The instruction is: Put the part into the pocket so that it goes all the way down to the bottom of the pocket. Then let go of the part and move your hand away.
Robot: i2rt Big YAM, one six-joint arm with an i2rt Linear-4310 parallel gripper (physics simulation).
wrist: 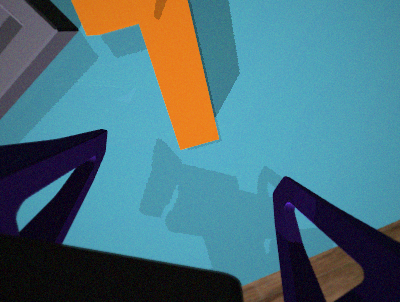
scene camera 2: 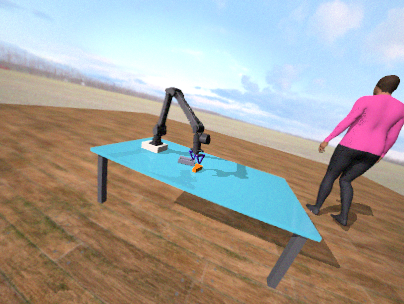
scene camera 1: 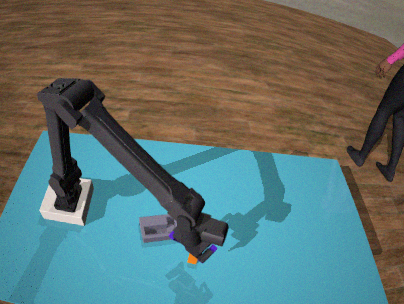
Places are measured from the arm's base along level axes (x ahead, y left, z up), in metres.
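Where they show: gripper, fingertip midpoint: [wrist: 197, 164] [scene camera 2: 196, 161] [scene camera 1: 193, 250]; arm's base, origin of the base link: [scene camera 2: 156, 143] [scene camera 1: 68, 198].
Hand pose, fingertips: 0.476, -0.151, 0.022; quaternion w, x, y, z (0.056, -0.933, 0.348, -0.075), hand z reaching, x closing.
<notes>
Each offset is from my fingertips to the top centre of the thing, as dx, dy, dz. Level surfaces: height alone.
The orange L-shaped part @[-0.003, +0.042, -0.049] [scene camera 1: 192, 259] [scene camera 2: 197, 168] [wrist: 172, 75] is on the table, outside the pocket, beside the grey block. Its L-shaped face shows in the wrist view, with the top cut off by the frame. The grey block @[-0.117, +0.109, -0.043] [scene camera 1: 155, 240] [scene camera 2: 186, 160] [wrist: 30, 50] holds the pocket; in scene camera 1 the arm hides its right end, and in the wrist view one corner shows at the upper left. My gripper [scene camera 1: 193, 245] [scene camera 2: 197, 161] [wrist: 197, 164] is open, fingers wide apart and empty, above the table by the part. The part's long leg points toward the space between the fingertips.
The blue table @[dz -0.079] [scene camera 1: 310, 200] [scene camera 2: 260, 200] [wrist: 320, 100] carries the arm's white base [scene camera 1: 62, 215] [scene camera 2: 152, 146] at its left. A table edge and the wooden floor show at the wrist view's lower right. A person [scene camera 1: 387, 115] [scene camera 2: 367, 125] stands on the floor beyond the table's right side.
</notes>
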